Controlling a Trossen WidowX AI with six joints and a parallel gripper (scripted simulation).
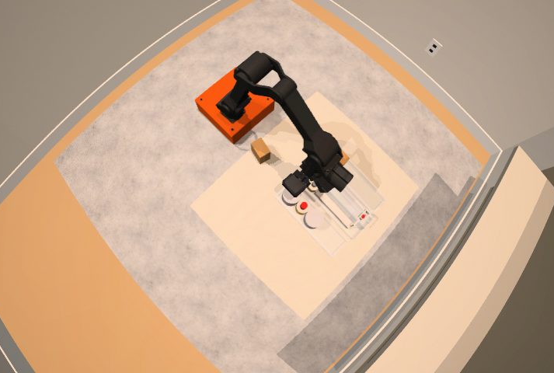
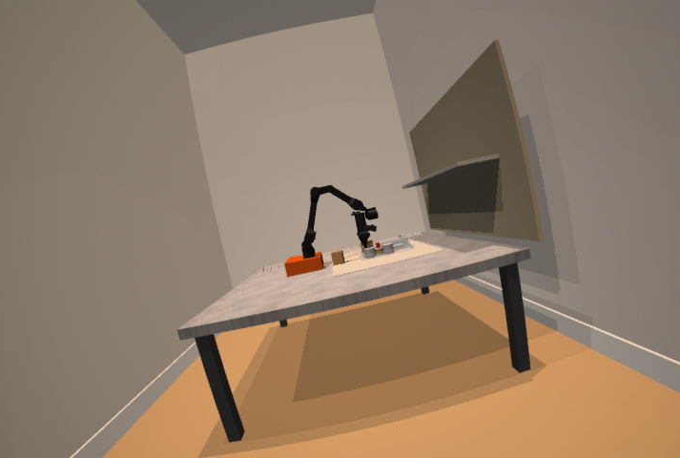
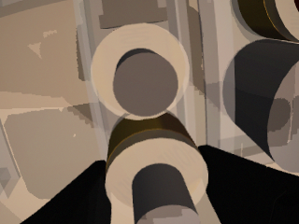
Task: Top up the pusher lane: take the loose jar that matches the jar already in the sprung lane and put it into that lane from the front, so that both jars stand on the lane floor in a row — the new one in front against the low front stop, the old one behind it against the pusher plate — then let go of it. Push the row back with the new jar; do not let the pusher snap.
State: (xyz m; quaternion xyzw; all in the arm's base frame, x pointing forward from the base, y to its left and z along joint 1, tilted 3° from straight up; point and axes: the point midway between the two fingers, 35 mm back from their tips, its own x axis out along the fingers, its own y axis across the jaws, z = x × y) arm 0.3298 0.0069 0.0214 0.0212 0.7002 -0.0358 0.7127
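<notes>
Now: the clear pusher lane 140 mm ahead of my gripper tip, 10 mm to the left of it and 30 mm below it. From my gripper tip the other things lie so: red marker 220 mm ahead, 20 mm to the left, 20 mm above; brown box 170 mm behind, 40 mm to the right, 10 mm below.
</notes>
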